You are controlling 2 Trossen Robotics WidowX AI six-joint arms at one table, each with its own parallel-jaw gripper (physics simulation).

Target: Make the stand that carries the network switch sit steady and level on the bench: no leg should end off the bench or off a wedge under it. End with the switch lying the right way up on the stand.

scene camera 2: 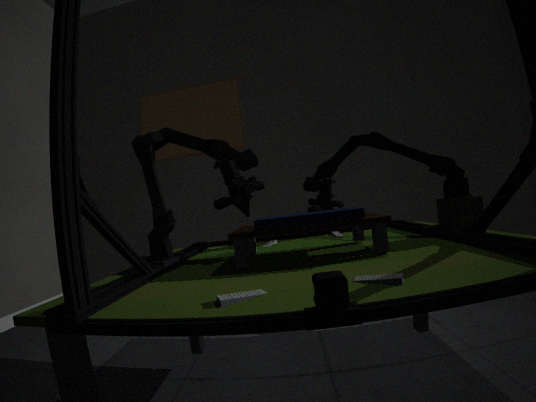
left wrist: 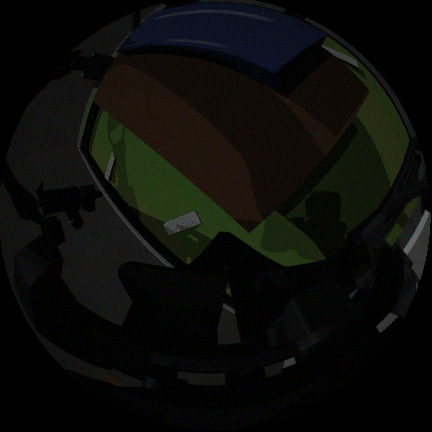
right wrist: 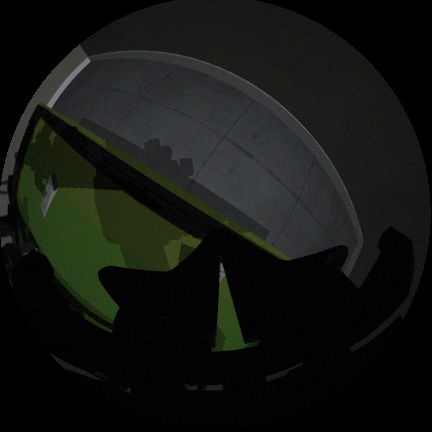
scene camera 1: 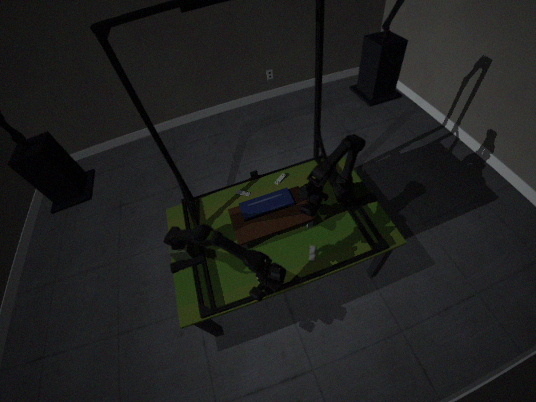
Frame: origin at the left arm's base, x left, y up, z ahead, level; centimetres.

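Seen in the pictures: left gripper, fingertip midpoint: (scene camera 2: 248, 216) (left wrist: 223, 236) (scene camera 1: 312, 216); right gripper, fingertip midpoint: (left wrist: 101, 193) (right wrist: 217, 233) (scene camera 1: 270, 290); left arm's base at its link origin: (scene camera 2: 162, 258) (left wrist: 370, 245) (scene camera 1: 344, 191); right arm's base at its link origin: (scene camera 2: 457, 197) (scene camera 1: 178, 243).
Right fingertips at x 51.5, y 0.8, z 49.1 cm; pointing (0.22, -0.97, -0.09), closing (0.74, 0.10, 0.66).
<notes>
Offsets run from my right fingertips to a thing's top centre. "spot": to the spot under its first point. Level surfaces: height alone.
The brown stand (scene camera 1: 270, 229) (scene camera 2: 385, 218) (left wrist: 200, 135) is on the green bench; its pale legs show in scene camera 2, and I cannot tell whether every foot touches. The blue switch {dx -44.8, dy +8.8, dz -3.0 cm} (scene camera 1: 267, 204) (scene camera 2: 310, 218) (left wrist: 225, 35) lies flat along the board's back part in scene camera 1. Pale ribbed wedges {dx -71.2, dy -2.9, dz -13.1 cm} (scene camera 1: 280, 178) {dx -64.3, dy -2.9, dz +11.4 cm} (scene camera 1: 243, 193) {dx -17.5, dy -2.9, dz -23.2 cm} (scene camera 1: 312, 252) (scene camera 2: 242, 297) (scene camera 2: 379, 279) (left wrist: 182, 223) (right wrist: 49, 196) lie loose around the stand. My left gripper (scene camera 2: 248, 214) (left wrist: 223, 236) is shut and empty, above the stand's end. My right gripper (right wrist: 217, 233) is shut and empty, near the bench's front edge in scene camera 1.
Dark frame posts (scene camera 1: 318, 75) (scene camera 2: 65, 150) rise from the bench {dy -4.1 cm} (scene camera 1: 187, 316). A small black block {spot: dx -74.7, dy +0.5, dz +2.7 cm} (scene camera 1: 254, 174) (scene camera 2: 330, 290) stands at the bench edge between two wedges. The light is dim and shadows cross the bench.
</notes>
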